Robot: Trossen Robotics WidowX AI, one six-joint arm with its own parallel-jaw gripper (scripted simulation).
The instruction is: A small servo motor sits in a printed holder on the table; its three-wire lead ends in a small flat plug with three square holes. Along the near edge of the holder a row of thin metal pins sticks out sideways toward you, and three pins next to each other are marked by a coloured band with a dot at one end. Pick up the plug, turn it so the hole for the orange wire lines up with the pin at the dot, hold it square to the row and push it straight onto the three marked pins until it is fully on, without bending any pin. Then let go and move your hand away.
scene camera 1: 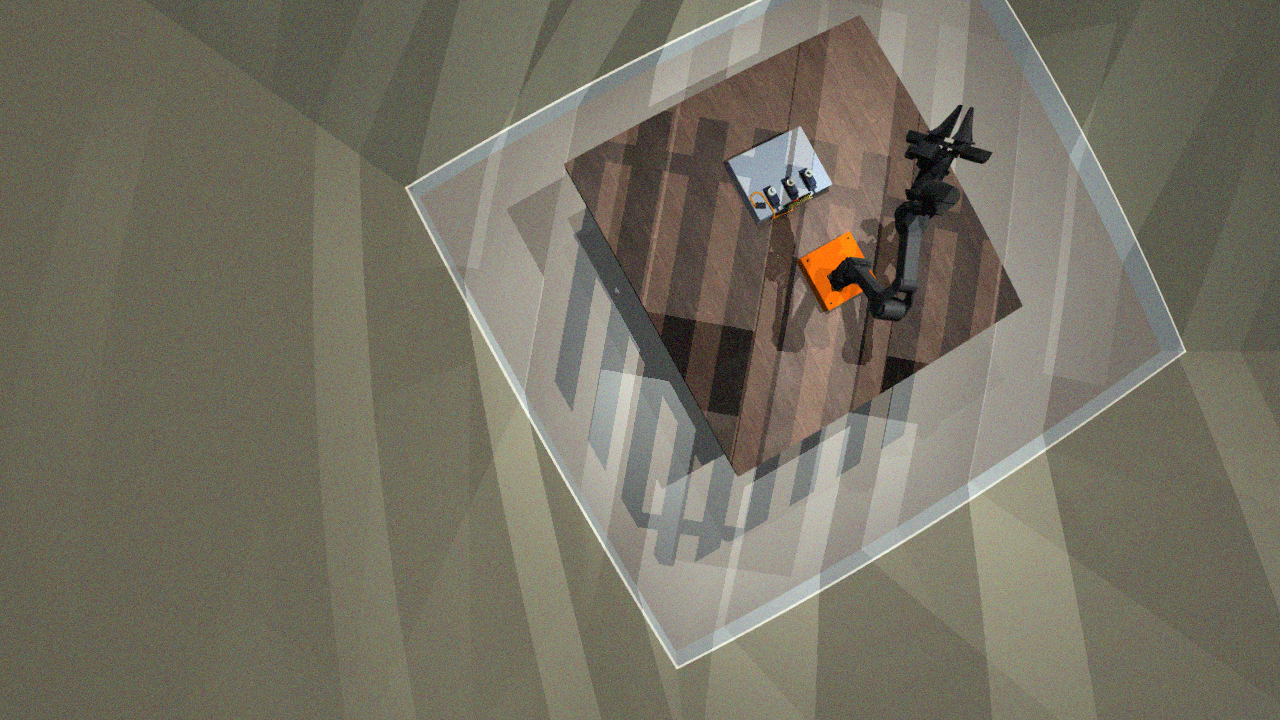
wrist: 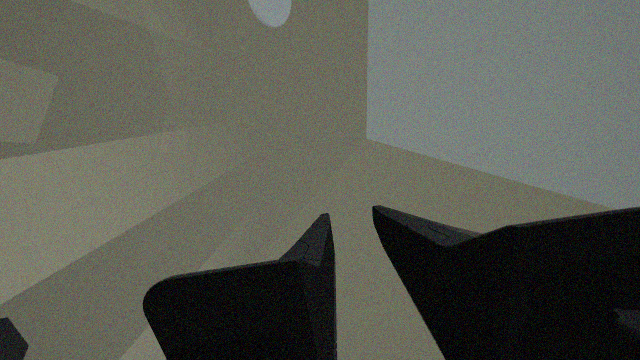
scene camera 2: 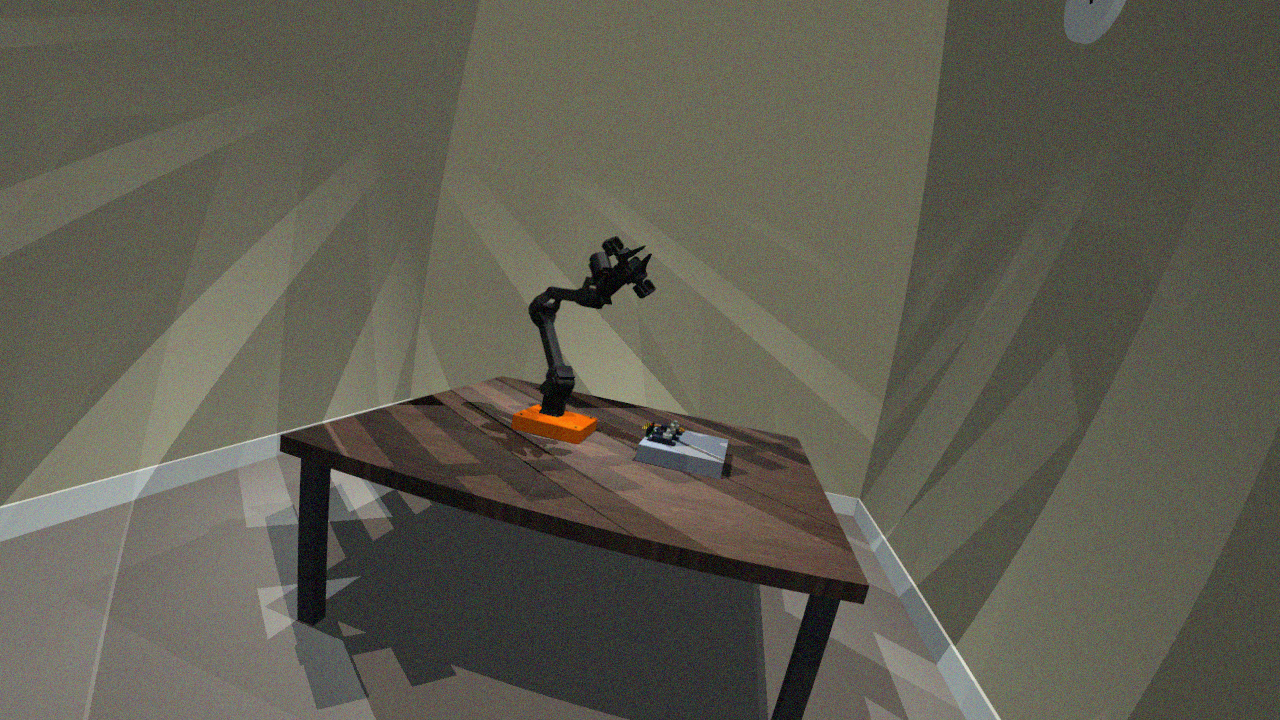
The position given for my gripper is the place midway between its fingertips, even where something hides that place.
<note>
I see my gripper (scene camera 1: 966,106) and a grey printed holder (scene camera 1: 769,163).
My gripper is seen too in the wrist view (wrist: 351,217) and in scene camera 2 (scene camera 2: 647,249). The grey printed holder shows as well in scene camera 2 (scene camera 2: 696,453).
</note>
